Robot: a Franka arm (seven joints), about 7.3 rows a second.
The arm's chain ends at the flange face. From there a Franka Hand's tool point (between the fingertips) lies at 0.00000 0.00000 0.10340 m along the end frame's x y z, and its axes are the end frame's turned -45 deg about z.
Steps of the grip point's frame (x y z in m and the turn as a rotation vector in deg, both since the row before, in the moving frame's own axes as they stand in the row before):
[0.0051 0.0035 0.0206 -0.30 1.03 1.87]
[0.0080 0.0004 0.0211 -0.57 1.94 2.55]
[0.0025 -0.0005 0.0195 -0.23 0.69 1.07]
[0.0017 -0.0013 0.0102 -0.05 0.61 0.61]
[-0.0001 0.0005 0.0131 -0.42 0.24 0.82]
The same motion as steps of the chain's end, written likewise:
[0.0044 -0.0002 0.0206 0.52 0.94 1.87]
[0.0027 -0.0037 0.0212 0.97 1.77 2.55]
[0.0002 -0.0015 0.0195 0.33 0.65 1.07]
[-0.0006 -0.0014 0.0102 0.40 0.47 0.61]
[-0.0006 0.0002 0.0131 -0.13 0.47 0.82]

